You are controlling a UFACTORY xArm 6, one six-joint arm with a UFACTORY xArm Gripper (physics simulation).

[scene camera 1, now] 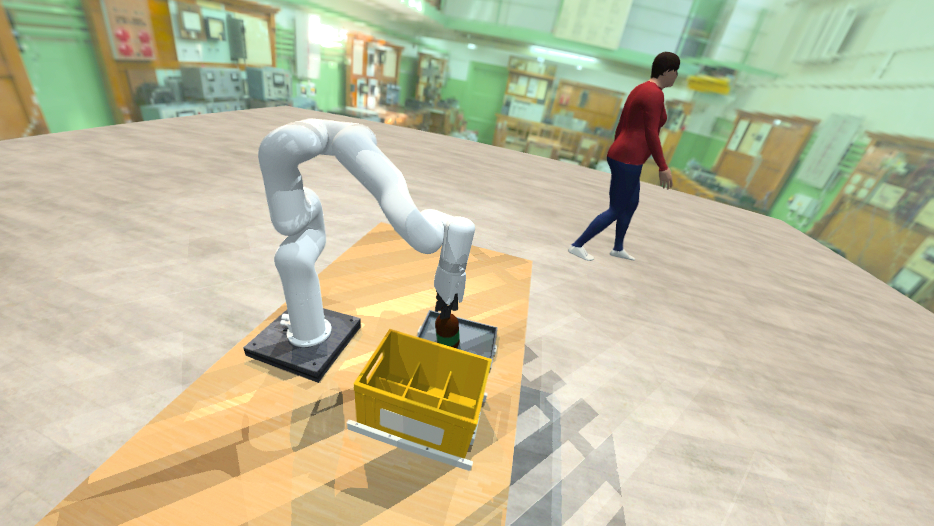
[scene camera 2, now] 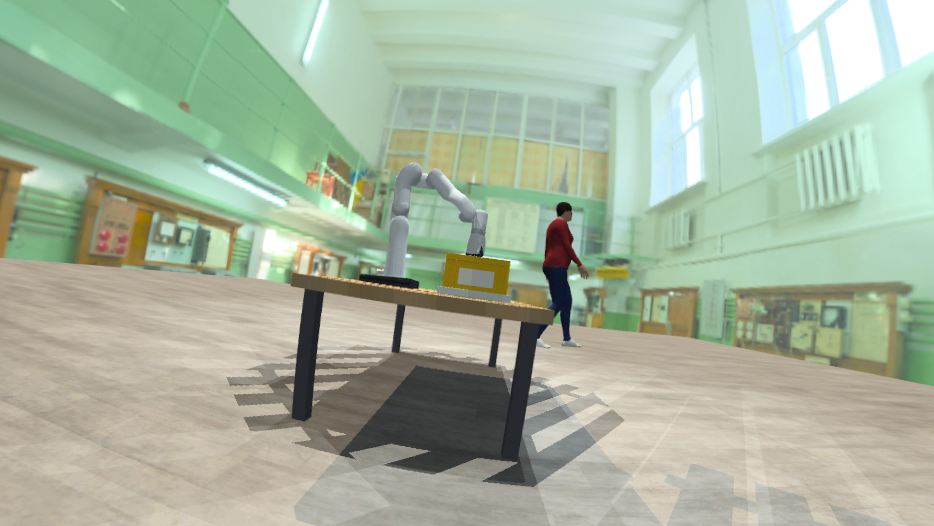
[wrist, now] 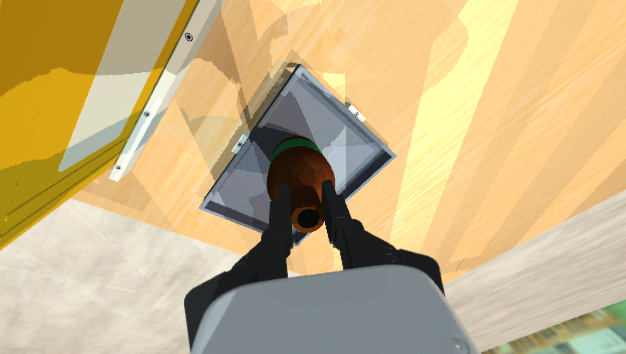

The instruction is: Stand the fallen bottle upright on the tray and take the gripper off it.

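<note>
The brown bottle with a green band is close to upright over the tray, its neck up. My gripper points down from above and is shut on the bottle's neck, one black finger on each side in the wrist view. The bottle's open mouth shows between the fingers. The bottle's foot is hidden behind the crate in scene camera 1 and under its own body in the wrist view, so I cannot tell whether it touches the tray. The bottle does not show in scene camera 2.
A yellow crate with compartments stands beside the tray, in front of it in scene camera 1. A white rail runs along the crate's foot. A person in a red top is on the floor beyond the table.
</note>
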